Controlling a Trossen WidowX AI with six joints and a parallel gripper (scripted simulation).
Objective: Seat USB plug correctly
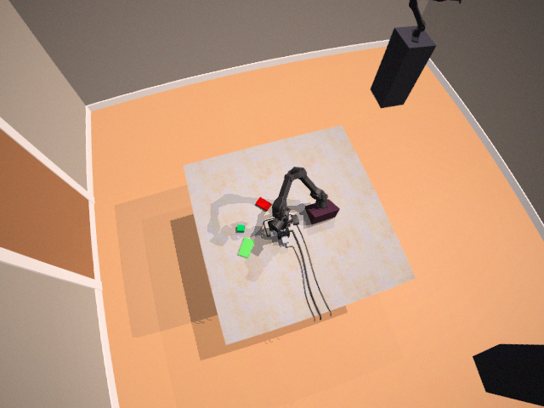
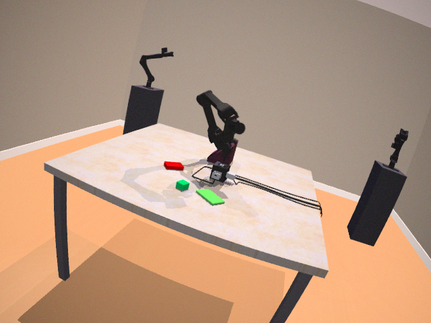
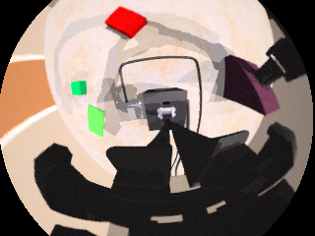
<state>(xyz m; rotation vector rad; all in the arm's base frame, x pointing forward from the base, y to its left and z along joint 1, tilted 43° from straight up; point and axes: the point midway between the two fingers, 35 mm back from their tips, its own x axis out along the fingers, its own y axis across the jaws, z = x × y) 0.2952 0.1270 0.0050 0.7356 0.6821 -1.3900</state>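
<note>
Now: the small USB plug 20 mm below my gripper tip. The rest, counted from my gripper tip: small green cube: 260 mm ahead, 100 mm to the right, 100 mm below; then green flat block: 260 mm ahead, 40 mm to the left, 110 mm below; then red flat block: 70 mm ahead, 240 mm to the right, 100 mm below.
</note>
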